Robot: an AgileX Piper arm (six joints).
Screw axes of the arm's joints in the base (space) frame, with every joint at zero. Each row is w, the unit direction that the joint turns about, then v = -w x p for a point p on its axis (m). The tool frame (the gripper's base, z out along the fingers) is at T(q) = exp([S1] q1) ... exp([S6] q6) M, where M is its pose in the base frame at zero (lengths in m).
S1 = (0, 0, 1, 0, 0, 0)
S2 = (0, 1, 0, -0.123, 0, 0)
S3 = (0, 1, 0, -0.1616, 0, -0.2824)
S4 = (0.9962, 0, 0.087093, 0, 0.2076, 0)
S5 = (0, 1, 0, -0.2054, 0, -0.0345)
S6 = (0.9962, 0, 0.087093, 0, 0.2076, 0)
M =
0.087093 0 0.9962 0.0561
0 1 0 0
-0.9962 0 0.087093 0.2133
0 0 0 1
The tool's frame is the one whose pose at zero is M.
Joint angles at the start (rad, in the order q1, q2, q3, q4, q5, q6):
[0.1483, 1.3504, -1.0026, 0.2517, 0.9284, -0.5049]
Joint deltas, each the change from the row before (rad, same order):
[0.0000, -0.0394, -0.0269, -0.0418, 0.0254, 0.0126]
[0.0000, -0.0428, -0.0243, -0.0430, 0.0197, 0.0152]
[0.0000, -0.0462, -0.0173, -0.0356, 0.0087, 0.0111]
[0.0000, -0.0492, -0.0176, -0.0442, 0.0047, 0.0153]
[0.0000, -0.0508, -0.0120, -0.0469, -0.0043, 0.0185]
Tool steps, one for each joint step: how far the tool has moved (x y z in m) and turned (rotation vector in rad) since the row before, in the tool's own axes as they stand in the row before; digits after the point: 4 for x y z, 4 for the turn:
[-0.0012, 0.0004, -0.0173, 0.0405, -0.0225, -0.0243]
[-0.0004, 0.0000, -0.0181, 0.0464, -0.0278, -0.0196]
[0.0005, 0.0000, -0.0179, 0.0462, -0.0372, -0.0166]
[0.0008, -0.0010, -0.0191, 0.0567, -0.0408, -0.0152]
[0.0016, -0.0017, -0.0186, 0.0619, -0.0448, -0.0108]

